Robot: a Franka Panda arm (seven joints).
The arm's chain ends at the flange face. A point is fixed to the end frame.
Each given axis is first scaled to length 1.
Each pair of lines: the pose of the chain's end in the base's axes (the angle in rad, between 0 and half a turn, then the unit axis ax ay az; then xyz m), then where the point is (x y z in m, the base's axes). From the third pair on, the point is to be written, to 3 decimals.
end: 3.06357, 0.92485, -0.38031, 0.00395, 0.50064, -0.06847, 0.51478
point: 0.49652 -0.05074 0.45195
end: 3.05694, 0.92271, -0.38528, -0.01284, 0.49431, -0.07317, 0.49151
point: 0.48833 -0.05497 0.42896
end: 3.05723, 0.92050, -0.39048, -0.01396, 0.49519, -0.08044, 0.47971
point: 0.489 -0.062 0.417
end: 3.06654, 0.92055, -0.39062, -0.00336, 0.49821, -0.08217, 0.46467
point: 0.494 -0.064 0.402
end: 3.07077, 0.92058, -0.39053, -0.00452, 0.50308, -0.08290, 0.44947
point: 0.499 -0.064 0.387
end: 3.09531, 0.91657, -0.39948, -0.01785, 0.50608, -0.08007, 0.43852
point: 0.501 -0.059 0.377
